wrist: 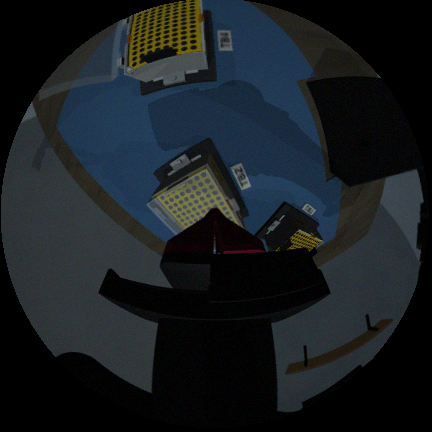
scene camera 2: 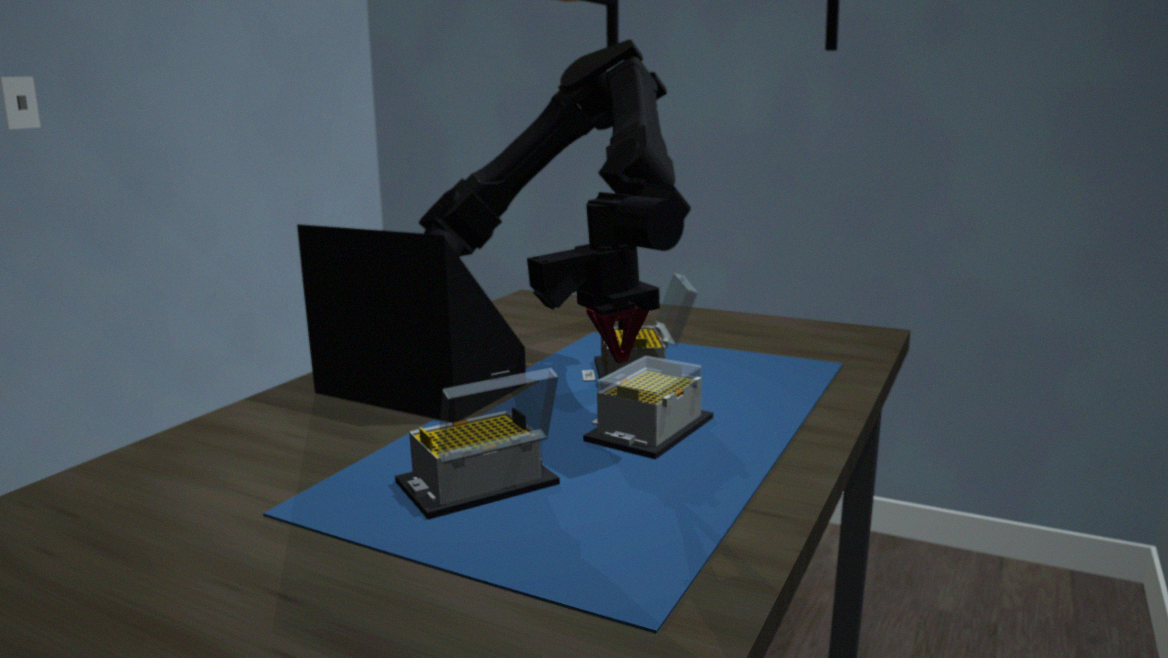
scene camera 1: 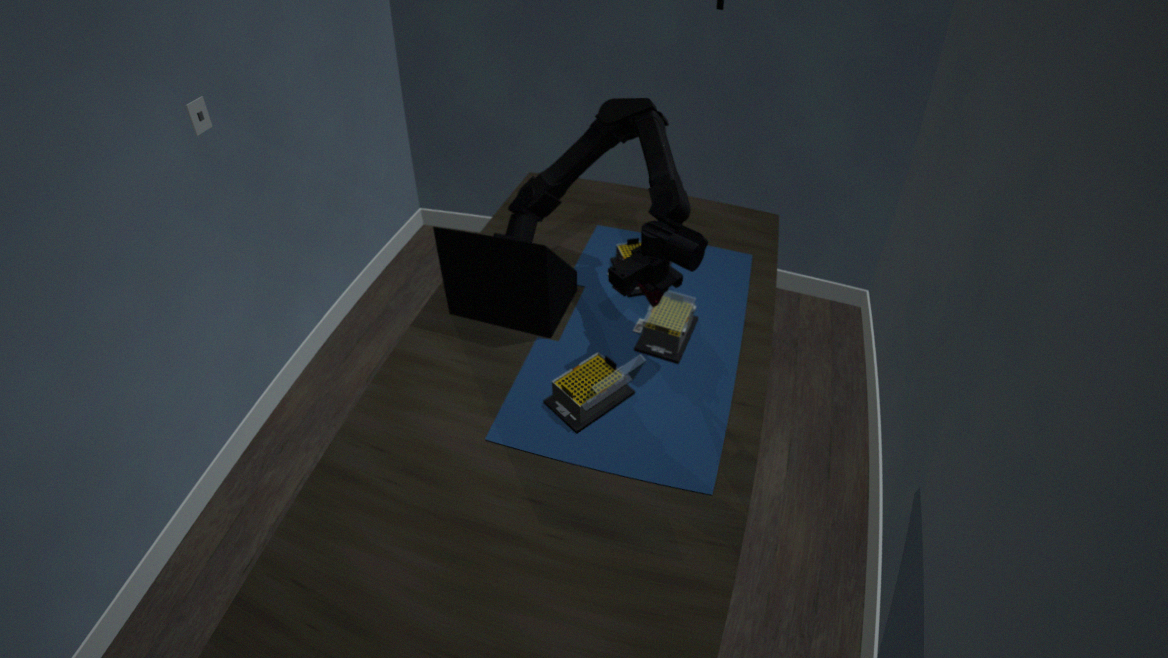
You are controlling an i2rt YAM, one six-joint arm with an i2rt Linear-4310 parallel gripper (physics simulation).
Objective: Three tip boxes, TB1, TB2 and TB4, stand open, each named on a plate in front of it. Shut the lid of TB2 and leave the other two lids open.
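Places are measured from the arm's base along level axes (x ahead, y left, z up), in metres.
Where they show: gripper, fingertip midpoint: [wrist: 214, 212] [scene camera 2: 621, 361] [scene camera 1: 654, 305]; arm's base, link origin: [scene camera 2: 422, 281] [scene camera 1: 515, 249].
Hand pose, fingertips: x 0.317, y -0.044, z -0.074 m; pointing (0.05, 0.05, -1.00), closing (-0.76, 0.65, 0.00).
Each offset is from my fingertips to the top centre of the thing. "pt": to the spot under its first point. Level surfaces: height alone.
TB2 @(dx +0.022, dy +0.016, dz -0.015 m) [scene camera 1: 668, 320] [scene camera 2: 625, 416] [wrist: 192, 197] is the middle grey box with yellow tips; its clear lid @(pt dx +0.069, dy +0.039, dz -0.015 m) [scene camera 2: 682, 369] lies level over it, looking shut. Its plate @(pt dx -0.031, dy +0.027, dz -0.090 m) [wrist: 240, 176] reads TB2. TB4 [scene camera 1: 578, 388] [scene camera 2: 490, 474] [wrist: 167, 35] is nearest scene camera 2, its clear lid [scene camera 2: 537, 400] [wrist: 82, 86] tilted up, open. TB1 @(dx -0.059, dy +0.215, dz -0.018 m) [scene camera 1: 627, 250] [scene camera 2: 645, 336] [wrist: 304, 241] is at the back, its lid @(pt dx +0.001, dy +0.261, dz +0.013 m) [scene camera 2: 678, 304] raised, open. My gripper [scene camera 1: 653, 300] [scene camera 2: 622, 359] [wrist: 214, 212] is shut and empty, its red tips at the back edge of TB2's lid. I cannot tell whether they touch it.
The boxes stand on a blue mat @(dz -0.092 m) [scene camera 1: 678, 437] [scene camera 2: 572, 555] [wrist: 100, 120] on a wooden table @(dz -0.095 m) [scene camera 1: 408, 498] [scene camera 2: 163, 555]. A large black wedge-shaped block [scene camera 1: 494, 282] [scene camera 2: 375, 326] [wrist: 370, 125] stands beside the mat, near the arm's base. The arm reaches over the mat and partly hides TB1.
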